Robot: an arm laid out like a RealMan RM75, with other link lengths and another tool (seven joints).
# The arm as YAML. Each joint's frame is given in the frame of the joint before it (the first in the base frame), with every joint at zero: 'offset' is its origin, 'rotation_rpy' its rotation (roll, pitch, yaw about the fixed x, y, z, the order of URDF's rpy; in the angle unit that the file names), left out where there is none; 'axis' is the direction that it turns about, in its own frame. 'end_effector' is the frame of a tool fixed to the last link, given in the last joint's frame.
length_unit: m
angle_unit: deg
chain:
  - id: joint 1
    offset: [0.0, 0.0, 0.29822]
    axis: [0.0, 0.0, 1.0]
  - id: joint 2
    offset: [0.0, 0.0, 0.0]
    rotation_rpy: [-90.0, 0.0, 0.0]
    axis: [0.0, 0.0, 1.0]
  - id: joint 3
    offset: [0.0, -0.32, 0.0]
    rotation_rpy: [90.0, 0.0, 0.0]
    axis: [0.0, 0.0, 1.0]
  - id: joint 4
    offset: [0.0, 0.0, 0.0]
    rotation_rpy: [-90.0, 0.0, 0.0]
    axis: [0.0, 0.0, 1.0]
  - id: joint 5
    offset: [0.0, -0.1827, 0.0]
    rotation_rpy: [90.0, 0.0, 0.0]
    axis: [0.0, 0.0, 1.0]
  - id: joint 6
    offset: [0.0, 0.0, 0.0]
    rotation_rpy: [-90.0, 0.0, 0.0]
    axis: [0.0, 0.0, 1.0]
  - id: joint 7
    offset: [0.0, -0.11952, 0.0]
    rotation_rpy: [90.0, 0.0, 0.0]
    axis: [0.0, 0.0, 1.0]
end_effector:
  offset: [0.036, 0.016, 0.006]
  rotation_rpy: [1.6, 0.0, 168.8]
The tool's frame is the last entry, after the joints.
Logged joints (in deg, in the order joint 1, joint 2, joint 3, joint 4, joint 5, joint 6, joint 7), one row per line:
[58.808 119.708 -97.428 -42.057 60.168 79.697 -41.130]
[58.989 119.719 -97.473 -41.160 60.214 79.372 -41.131]
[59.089 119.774 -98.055 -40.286 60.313 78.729 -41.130]
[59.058 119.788 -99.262 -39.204 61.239 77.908 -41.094]
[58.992 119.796 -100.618 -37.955 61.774 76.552 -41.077]
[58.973 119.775 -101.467 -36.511 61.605 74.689 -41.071]
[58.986 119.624 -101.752 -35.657 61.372 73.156 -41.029]
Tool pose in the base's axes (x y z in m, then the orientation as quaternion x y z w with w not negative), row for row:
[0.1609 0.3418 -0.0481 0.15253 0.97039 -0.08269 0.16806]
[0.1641 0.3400 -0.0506 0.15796 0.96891 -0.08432 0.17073]
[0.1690 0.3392 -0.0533 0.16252 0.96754 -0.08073 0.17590]
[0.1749 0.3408 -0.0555 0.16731 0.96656 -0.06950 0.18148]
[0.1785 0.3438 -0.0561 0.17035 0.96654 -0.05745 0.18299]
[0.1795 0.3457 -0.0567 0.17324 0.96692 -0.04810 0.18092]
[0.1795 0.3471 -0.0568 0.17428 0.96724 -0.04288 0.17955]
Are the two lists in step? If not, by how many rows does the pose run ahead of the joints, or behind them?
The pose runs 2 rows ahead of the joints: the pose in row i belongs to the joints in row i + 2.
